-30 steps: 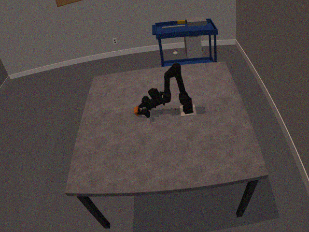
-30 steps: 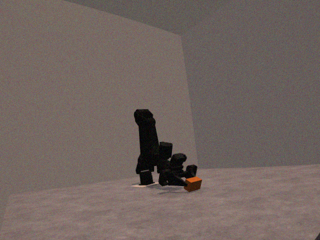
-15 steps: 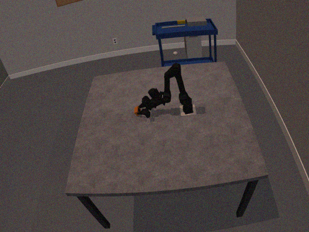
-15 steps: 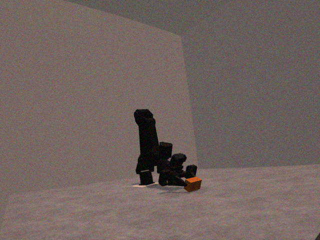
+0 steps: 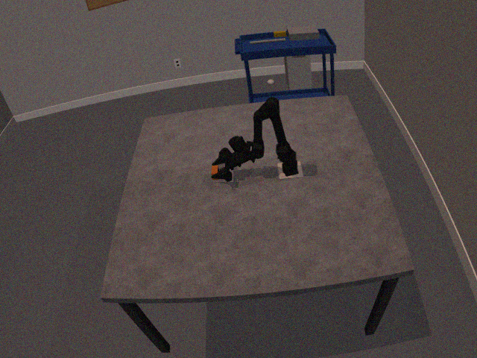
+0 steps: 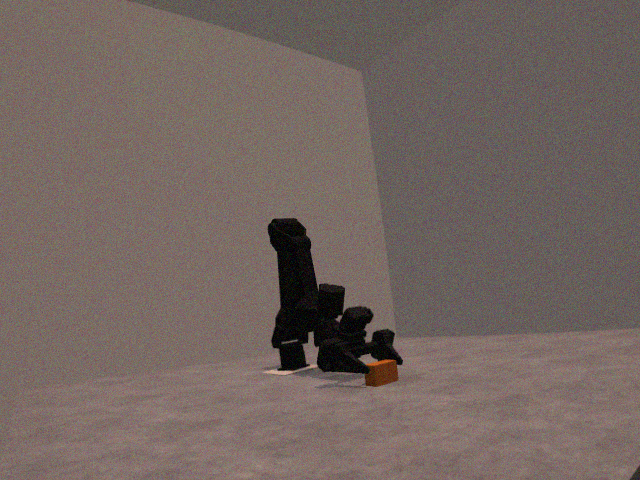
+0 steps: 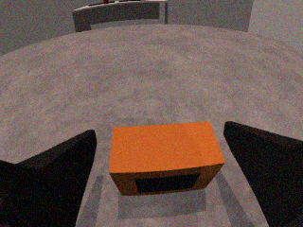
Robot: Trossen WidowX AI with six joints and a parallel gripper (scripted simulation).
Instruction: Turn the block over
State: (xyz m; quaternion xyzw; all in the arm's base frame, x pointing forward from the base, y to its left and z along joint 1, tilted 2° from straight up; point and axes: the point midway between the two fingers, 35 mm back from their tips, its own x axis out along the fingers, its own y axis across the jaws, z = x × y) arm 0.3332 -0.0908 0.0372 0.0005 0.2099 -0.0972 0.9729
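My gripper tip is 2 cm past the orange block and 1 cm above it.
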